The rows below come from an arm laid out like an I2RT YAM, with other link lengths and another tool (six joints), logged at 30 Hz.
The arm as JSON. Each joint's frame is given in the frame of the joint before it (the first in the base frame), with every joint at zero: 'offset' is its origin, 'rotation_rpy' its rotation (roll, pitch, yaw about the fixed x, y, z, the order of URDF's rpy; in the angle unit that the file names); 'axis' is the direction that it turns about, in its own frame. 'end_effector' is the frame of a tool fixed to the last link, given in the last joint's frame.
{
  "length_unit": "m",
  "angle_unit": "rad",
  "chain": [
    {
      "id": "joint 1",
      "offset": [
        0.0,
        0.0,
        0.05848
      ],
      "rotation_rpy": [
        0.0,
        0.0,
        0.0
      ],
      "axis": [
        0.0,
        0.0,
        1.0
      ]
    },
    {
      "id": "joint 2",
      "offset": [
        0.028,
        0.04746,
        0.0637
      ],
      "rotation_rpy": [
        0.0,
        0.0,
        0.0
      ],
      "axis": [
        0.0,
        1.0,
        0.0
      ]
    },
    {
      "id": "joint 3",
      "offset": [
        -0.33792,
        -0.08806,
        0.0
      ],
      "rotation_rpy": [
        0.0,
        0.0,
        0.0
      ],
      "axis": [
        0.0,
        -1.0,
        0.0
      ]
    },
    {
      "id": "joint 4",
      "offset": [
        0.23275,
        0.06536,
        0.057
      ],
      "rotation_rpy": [
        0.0,
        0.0,
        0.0
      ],
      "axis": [
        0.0,
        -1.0,
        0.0
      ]
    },
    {
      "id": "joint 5",
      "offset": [
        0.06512,
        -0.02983,
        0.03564
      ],
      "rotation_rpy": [
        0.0,
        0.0,
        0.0
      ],
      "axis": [
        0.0,
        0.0,
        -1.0
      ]
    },
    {
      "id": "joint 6",
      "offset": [
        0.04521,
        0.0,
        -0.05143
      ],
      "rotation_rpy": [
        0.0,
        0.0,
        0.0
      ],
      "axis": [
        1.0,
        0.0,
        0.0
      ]
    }
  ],
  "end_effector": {
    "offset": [
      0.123,
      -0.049,
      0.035
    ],
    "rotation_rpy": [
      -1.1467,
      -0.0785,
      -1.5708
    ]
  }
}
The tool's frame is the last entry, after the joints.
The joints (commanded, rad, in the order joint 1, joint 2, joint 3, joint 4, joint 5, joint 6), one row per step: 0.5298 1.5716 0.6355 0.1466 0.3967 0.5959; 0.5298 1.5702 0.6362 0.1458 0.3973 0.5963; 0.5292 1.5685 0.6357 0.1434 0.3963 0.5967; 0.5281 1.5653 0.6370 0.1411 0.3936 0.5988; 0.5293 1.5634 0.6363 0.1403 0.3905 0.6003; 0.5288 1.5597 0.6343 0.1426 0.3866 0.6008; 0.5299 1.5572 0.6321 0.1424 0.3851 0.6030; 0.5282 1.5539 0.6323 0.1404 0.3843 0.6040; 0.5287 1.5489 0.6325 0.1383 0.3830 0.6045; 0.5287 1.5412 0.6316 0.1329 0.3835 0.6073; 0.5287 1.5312 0.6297 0.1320 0.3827 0.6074; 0.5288 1.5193 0.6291 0.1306 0.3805 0.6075; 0.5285 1.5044 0.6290 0.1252 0.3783 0.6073; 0.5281 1.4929 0.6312 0.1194 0.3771 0.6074; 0.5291 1.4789 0.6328 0.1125 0.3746 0.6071; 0.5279 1.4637 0.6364 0.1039 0.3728 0.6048; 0.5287 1.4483 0.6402 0.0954 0.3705 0.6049; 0.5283 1.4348 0.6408 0.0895 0.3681 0.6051; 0.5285 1.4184 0.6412 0.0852 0.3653 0.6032; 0.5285 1.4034 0.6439 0.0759 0.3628 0.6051
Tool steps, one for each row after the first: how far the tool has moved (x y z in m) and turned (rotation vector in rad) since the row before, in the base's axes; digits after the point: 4 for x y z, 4 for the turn. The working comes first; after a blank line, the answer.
Tool pose at each row, in the base's axes (x y z in m, rotation vector in rad; the steps are taken from these numbers as rounded here): 0.3575 0.0638 0.1565 -1.2794 1.5401 -1.0270; 0.3575 0.0637 0.1571 -1.2776 1.5399 -1.0276; 0.3570 0.0634 0.1571 -1.2783 1.5411 -1.0267; 0.3570 0.0633 0.1579 -1.2742 1.5423 -1.0237; 0.3565 0.0640 0.1578 -1.2741 1.5421 -1.0189; 0.3562 0.0642 0.1583 -1.2707 1.5406 -1.0144; 0.3554 0.0644 0.1581 -1.2696 1.5412 -1.0114; 0.3552 0.0637 0.1588 -1.2664 1.5425 -1.0113; 0.3548 0.0639 0.1600 -1.2637 1.5409 -1.0092; 0.3535 0.0631 0.1614 -1.2596 1.5424 -1.0090; 0.3525 0.0626 0.1636 -1.2530 1.5388 -1.0079; 0.3518 0.0626 0.1667 -1.2444 1.5337 -1.0050; 0.3505 0.0620 0.1704 -1.2363 1.5289 -1.0024; 0.3498 0.0617 0.1737 -1.2289 1.5252 -1.0010; 0.3487 0.0618 0.1774 -1.2225 1.5196 -0.9973; 0.3479 0.0612 0.1820 -1.2149 1.5135 -0.9964; 0.3469 0.0612 0.1866 -1.2061 1.5073 -0.9929; 0.3456 0.0607 0.1898 -1.1989 1.5033 -0.9901; 0.3442 0.0604 0.1941 -1.1901 1.4951 -0.9870; 0.3427 0.0599 0.1980 -1.1814 1.4919 -0.9833

0.0000 -0.0001 0.0006 0.0006 -0.0013 -0.0008; -0.0005 -0.0003 0.0000 0.0003 0.0014 -0.0001; 0.0000 -0.0001 0.0008 0.0044 -0.0010 -0.0006; -0.0005 0.0007 -0.0001 0.0032 0.0008 0.0024; -0.0003 0.0002 0.0005 0.0048 -0.0020 0.0020; -0.0008 0.0002 -0.0002 0.0027 0.0004 0.0007; -0.0002 -0.0007 0.0007 0.0020 -0.0010 -0.0018; -0.0004 0.0002 0.0012 0.0028 -0.0022 0.0011; -0.0013 -0.0008 0.0014 0.0025 -0.0013 -0.0022; -0.0010 -0.0005 0.0022 0.0042 -0.0060 0.0005; -0.0007 0.0000 0.0031 0.0064 -0.0078 0.0016; -0.0013 -0.0006 0.0037 0.0059 -0.0073 0.0015; -0.0007 -0.0003 0.0033 0.0048 -0.0064 0.0004; -0.0011 0.0001 0.0037 0.0056 -0.0067 0.0030; -0.0008 -0.0006 0.0046 0.0044 -0.0083 0.0015; -0.0010 0.0000 0.0046 0.0068 -0.0085 0.0025; -0.0013 -0.0005 0.0032 0.0056 -0.0062 0.0013; -0.0014 -0.0003 0.0043 0.0063 -0.0100 0.0034; -0.0015 -0.0005 0.0039 0.0071 -0.0064 0.0008
